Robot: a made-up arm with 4 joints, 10 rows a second.
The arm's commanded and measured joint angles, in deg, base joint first. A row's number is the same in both.
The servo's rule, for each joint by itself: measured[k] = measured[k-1] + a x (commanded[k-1-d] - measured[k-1]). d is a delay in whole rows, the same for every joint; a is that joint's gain. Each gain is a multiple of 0.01, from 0.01 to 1. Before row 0 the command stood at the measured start. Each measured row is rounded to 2 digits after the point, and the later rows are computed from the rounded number. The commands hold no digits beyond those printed.
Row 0, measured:
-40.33 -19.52 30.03 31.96
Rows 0 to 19, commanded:
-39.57 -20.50 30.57 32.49
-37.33 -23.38 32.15 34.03
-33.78 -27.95 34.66 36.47
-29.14 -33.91 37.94 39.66
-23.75 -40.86 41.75 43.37
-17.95 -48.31 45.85 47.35
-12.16 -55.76 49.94 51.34
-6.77 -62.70 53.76 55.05
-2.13 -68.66 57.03 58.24
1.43 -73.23 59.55 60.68
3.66 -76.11 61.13 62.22
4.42 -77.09 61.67 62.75
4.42 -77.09 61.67 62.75
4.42 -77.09 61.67 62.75
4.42 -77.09 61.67 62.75
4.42 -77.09 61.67 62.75
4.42 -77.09 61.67 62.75
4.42 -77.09 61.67 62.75
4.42 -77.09 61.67 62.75
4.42 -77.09 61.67 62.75
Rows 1 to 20, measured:
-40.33 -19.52 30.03 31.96
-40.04 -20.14 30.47 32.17
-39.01 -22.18 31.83 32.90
-37.02 -25.82 34.12 34.29
-34.03 -30.92 37.21 36.38
-30.12 -37.18 40.89 39.11
-25.50 -44.19 44.91 42.32
-20.43 -51.48 48.98 45.84
-15.24 -58.55 52.85 49.43
-10.26 -64.92 56.24 52.87
-5.82 -70.16 58.92 55.92
-2.22 -73.91 60.71 58.38
0.30 -75.91 61.49 60.08
1.87 -76.65 61.64 61.12
2.84 -76.93 61.66 61.76
3.44 -77.03 61.67 62.15
3.81 -77.07 61.67 62.38
4.04 -77.08 61.67 62.52
4.18 -77.09 61.67 62.61
4.27 -77.09 61.67 62.66
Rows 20 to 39, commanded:
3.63 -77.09 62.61 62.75
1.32 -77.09 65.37 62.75
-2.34 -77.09 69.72 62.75
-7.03 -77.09 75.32 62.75
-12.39 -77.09 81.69 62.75
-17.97 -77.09 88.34 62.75
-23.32 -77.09 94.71 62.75
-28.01 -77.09 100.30 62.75
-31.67 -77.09 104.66 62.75
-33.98 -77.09 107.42 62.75
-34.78 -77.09 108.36 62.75
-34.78 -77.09 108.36 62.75
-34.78 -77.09 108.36 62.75
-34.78 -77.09 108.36 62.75
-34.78 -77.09 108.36 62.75
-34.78 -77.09 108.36 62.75
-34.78 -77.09 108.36 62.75
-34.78 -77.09 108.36 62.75
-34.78 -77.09 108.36 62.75
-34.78 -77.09 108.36 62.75
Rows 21 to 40, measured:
4.33 -77.09 61.67 62.70
4.06 -77.09 62.43 62.72
3.02 -77.09 64.81 62.73
0.98 -77.09 68.79 62.74
-2.06 -77.09 74.08 62.74
-5.99 -77.09 80.24 62.74
-10.54 -77.09 86.80 62.74
-15.40 -77.09 93.21 62.74
-20.19 -77.09 98.95 62.74
-24.55 -77.09 103.58 62.74
-28.13 -77.09 106.69 62.74
-30.66 -77.09 108.04 62.74
-32.23 -77.09 108.30 62.74
-33.20 -77.09 108.35 62.74
-33.80 -77.09 108.36 62.74
-34.17 -77.09 108.36 62.74
-34.40 -77.09 108.36 62.74
-34.54 -77.09 108.36 62.74
-34.63 -77.09 108.36 62.74
-34.69 -77.09 108.36 62.74

